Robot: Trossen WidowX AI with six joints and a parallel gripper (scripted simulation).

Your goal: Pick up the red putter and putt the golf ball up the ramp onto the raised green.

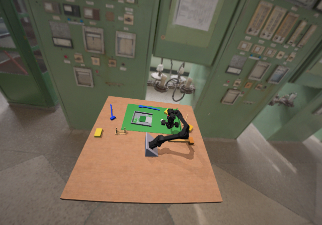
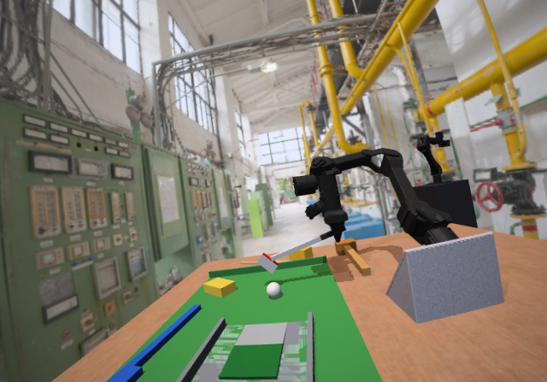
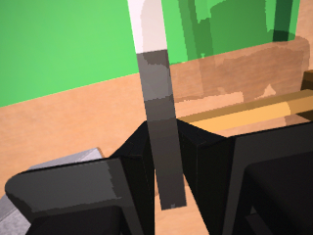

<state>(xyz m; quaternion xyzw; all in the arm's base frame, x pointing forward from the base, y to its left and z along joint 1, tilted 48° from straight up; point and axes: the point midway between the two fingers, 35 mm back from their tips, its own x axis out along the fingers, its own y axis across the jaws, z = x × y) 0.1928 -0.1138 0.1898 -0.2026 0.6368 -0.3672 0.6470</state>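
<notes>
The red putter is 120 mm ahead of my gripper tip and 20 mm to the right of it. The rest, counted from my gripper tip: wooden stand (50 mm ahead, 520 mm to the left, 90 mm below); green mat (280 mm ahead, 120 mm to the left, 120 mm below); white golf ball (210 mm ahead, 20 mm to the left, 100 mm below).
</notes>
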